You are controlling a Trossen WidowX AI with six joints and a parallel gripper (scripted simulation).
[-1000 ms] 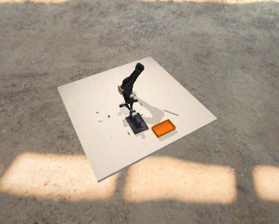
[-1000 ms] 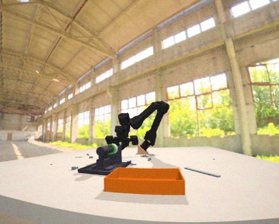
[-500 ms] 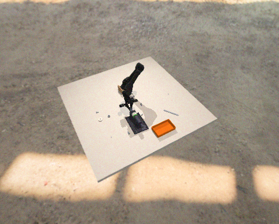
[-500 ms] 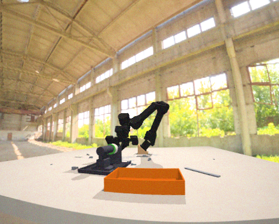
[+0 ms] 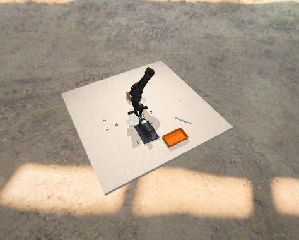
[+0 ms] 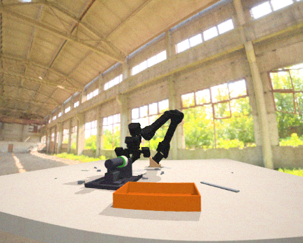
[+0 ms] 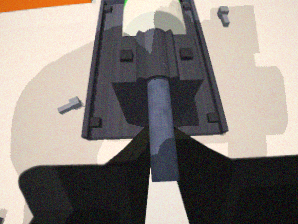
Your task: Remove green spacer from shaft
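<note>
Now: gripper tip 4 cm short of the grey shaft, 1 cm to the left of it and 2 cm below it. Round my gripper tip: white spacer (7 cm ahead, 1 cm to the right, 2 cm above); green spacer (9 cm ahead, 2 cm to the right, 2 cm above); orange tray (34 cm ahead, 15 cm to the left, 5 cm below).
</note>
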